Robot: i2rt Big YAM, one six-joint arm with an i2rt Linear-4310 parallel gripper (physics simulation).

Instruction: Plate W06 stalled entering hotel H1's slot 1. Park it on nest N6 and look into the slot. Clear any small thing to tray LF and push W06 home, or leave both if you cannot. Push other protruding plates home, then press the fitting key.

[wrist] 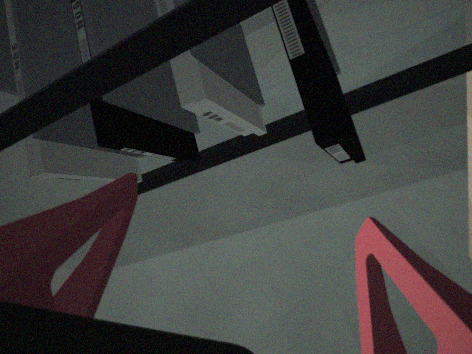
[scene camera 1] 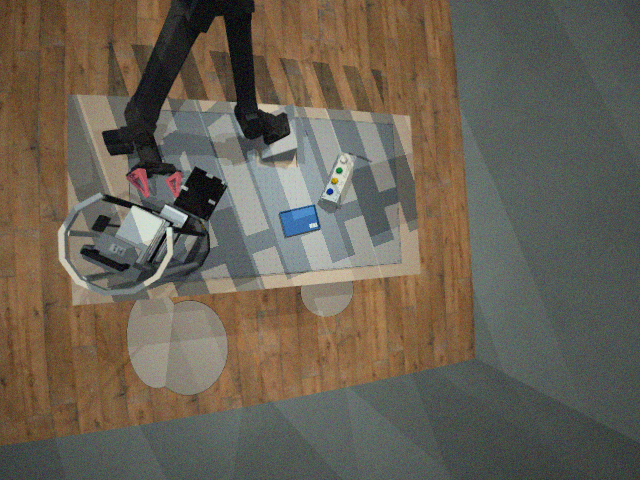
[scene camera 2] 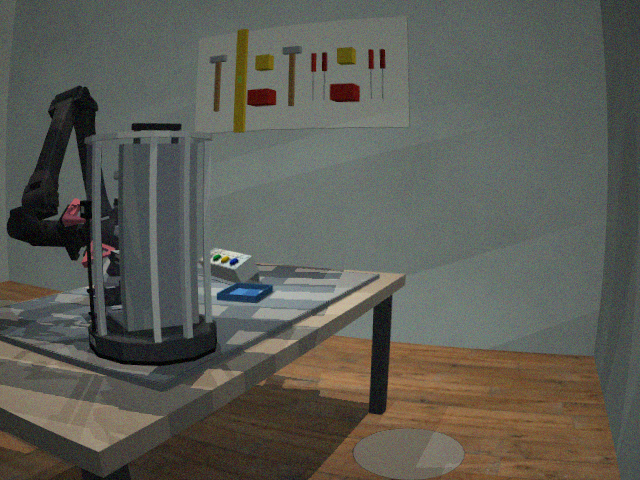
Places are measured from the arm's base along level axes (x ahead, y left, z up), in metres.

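Where they show: gripper, fingertip midpoint: (wrist: pixel 250 206) (scene camera 1: pixel 163 197) (scene camera 2: pixel 107 234); arm's base, origin of the base link: (scene camera 1: pixel 276 129).
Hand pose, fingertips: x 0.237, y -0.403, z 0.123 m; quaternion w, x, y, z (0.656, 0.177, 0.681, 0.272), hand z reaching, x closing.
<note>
Things, the pixels of their top centre, and the offset from my fingertips. "*": a spot on its surface instead.
- round cage with pale posts, surface spot: (scene camera 1: pixel 63 242) * 0.116 m ahead, 0.159 m right, 0.188 m up
- black base, surface spot: (scene camera 2: pixel 149 350) * 0.198 m ahead, 0.160 m right, 0.172 m down
- long black plate, middle of its top: (wrist: pixel 294 47) (scene camera 1: pixel 167 226) 0.088 m ahead, 0.014 m right, 0.032 m down
- white plate, middle of its top: (wrist: pixel 194 31) (scene camera 1: pixel 154 236) 0.118 m ahead, 0.037 m right, 0.021 m up
- pale plate, middle of its top: (wrist: pixel 70 99) (scene camera 1: pixel 135 234) 0.117 m ahead, 0.038 m right, 0.127 m up
- dark bar, surface spot: (wrist: pixel 175 35) * 0.020 m ahead, 0.068 m right, 0.006 m down
- black square block, middle of its top: (scene camera 2: pixel 118 286) (scene camera 1: pixel 198 192) 0.032 m back, 0.078 m left, 0.124 m down
- blue tray, middle of its top: (scene camera 2: pixel 245 288) (scene camera 1: pixel 300 220) 0.126 m ahead, 0.442 m left, 0.182 m down
- white key box, middle of its top: (scene camera 2: pixel 227 251) (scene camera 1: pixel 343 177) 0.015 m back, 0.639 m left, 0.116 m down
The plate hotel, a round cage with pale posts (scene camera 1: pixel 63 242) and a black base (scene camera 2: pixel 149 350), stands at the table's left. My gripper (scene camera 1: pixel 160 195) (wrist: pixel 250 206) is open and empty beside the cage; its pink fingers are partly hidden behind it in scene camera 2. In the wrist view, a long black plate (wrist: pixel 325 95), a white plate (wrist: pixel 220 107), another black plate (wrist: pixel 145 137) and a pale plate (wrist: pixel 85 160) stick out past a dark bar (wrist: pixel 175 35). Their labels are upside down and mostly unreadable. A black square block (scene camera 1: pixel 200 193) with white corner pieces, possibly a nest, lies beside the cage. Slot 1's inside is not identifiable.
A blue tray (scene camera 1: pixel 299 219) (scene camera 2: pixel 245 292) lies mid-table, its label unreadable. A white key box (scene camera 1: pixel 336 180) (scene camera 2: pixel 232 266) with green, yellow and blue keys stands beyond it. A white wedge-shaped block (scene camera 1: pixel 280 151) sits near the arm's base side. The arm reaches over the table's back edge.
</note>
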